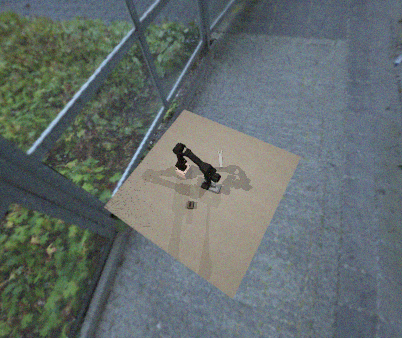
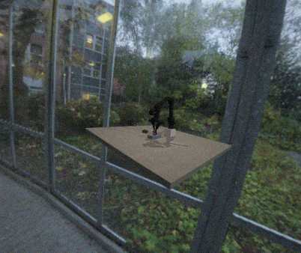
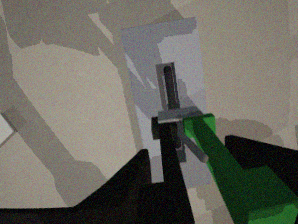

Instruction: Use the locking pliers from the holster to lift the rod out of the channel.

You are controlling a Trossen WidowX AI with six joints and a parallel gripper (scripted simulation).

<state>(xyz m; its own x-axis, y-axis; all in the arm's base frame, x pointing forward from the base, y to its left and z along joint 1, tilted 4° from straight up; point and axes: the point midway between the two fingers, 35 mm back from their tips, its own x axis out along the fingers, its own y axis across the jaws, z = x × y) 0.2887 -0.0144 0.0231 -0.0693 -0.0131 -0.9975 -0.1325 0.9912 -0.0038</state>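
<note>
Right now the grey block is 90 mm below my gripper tip. The rest, counted from my gripper tip: white bar (320 mm to the left, 100 mm below, 80 mm behind); dark holster (230 mm to the right, 90 mm below, 60 mm behind); dark rod (90 mm below).
</note>
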